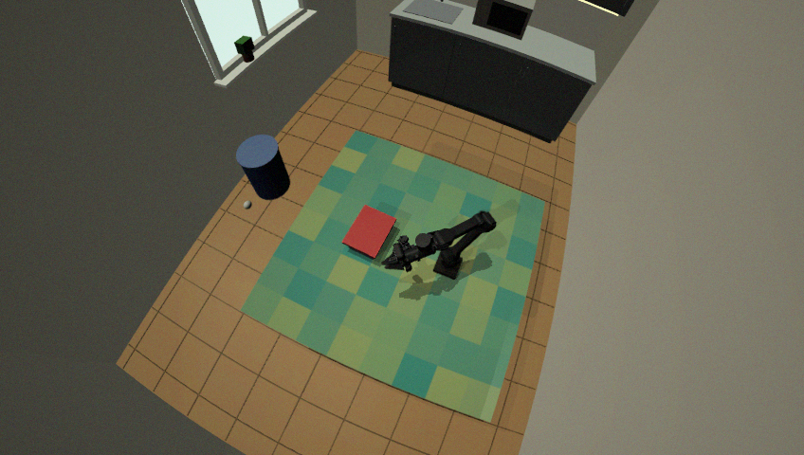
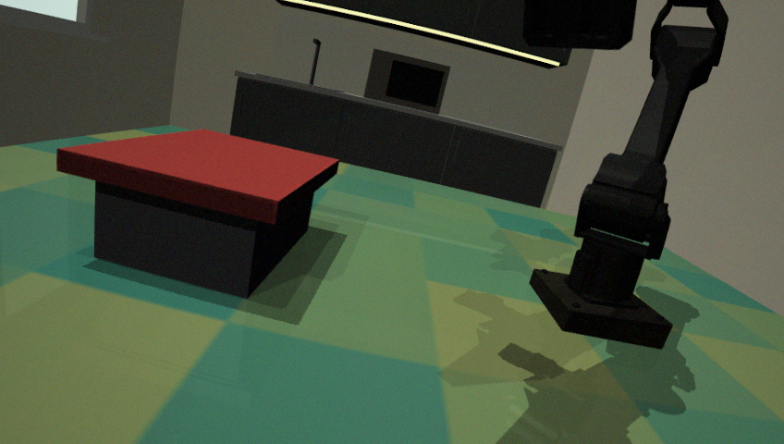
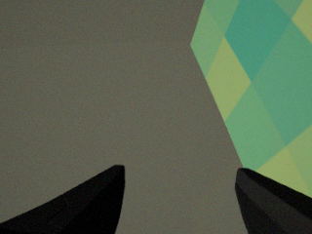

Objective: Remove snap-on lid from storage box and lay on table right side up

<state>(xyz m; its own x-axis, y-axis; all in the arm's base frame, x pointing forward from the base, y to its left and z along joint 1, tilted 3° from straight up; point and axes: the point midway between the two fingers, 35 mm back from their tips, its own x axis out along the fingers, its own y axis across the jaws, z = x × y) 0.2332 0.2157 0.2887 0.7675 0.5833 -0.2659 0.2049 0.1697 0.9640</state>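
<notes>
The red lid lies 230 mm to the right of my gripper tip, 210 mm below it and 150 mm ahead of it. The rest, counted from my gripper tip: storage box: 260 mm below, 230 mm to the right, 150 mm ahead.
</notes>
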